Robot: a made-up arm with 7 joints.
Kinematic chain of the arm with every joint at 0, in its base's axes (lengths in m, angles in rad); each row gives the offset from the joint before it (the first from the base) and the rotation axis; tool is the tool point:
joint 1: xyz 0 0 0 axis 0 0.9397 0.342
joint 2: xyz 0 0 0 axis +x
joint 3: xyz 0 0 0 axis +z
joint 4: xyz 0.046 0 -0.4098 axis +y
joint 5: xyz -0.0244 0 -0.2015 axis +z
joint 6: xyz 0 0 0 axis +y
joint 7: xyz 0 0 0 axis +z
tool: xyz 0 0 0
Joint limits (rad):
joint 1: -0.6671..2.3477
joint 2: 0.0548..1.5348
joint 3: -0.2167..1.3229
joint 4: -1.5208..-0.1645
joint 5: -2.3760..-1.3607
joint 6: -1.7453..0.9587
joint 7: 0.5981..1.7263
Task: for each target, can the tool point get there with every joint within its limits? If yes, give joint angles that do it. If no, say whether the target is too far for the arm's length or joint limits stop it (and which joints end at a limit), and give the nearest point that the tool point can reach.
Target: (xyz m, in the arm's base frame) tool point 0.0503 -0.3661 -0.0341
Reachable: no: joint limits stop it (at a limit: joint 1, joint 2, joint 3, joint 4) | nearest point 0.4423 -0.1094 -0.2242 | short by 0.506 m
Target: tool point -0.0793 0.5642 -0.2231
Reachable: yes | joints 0.3526 1.0372 0.9650 -0.4592 -1.6237 -1.2377 0.7582
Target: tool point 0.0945 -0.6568 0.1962
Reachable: no: too far | nearest point -0.4532 -0.3042 0.2834 | short by 0.657 m
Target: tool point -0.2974 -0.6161 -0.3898
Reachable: no: too far | nearest point -0.4414 -0.0967 -0.2809 | short by 0.550 m
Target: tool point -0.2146 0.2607 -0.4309
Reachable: yes | joints 0.7376 0.2454 0.7124 -1.2465 -1.9681 -0.4509 1.0697
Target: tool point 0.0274 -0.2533 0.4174
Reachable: no: joint limits stop it (at a limit: joint 1, joint 2, joint 3, joint 4) | nearest point -0.4385 -0.2600 0.3440 | short by 0.472 m
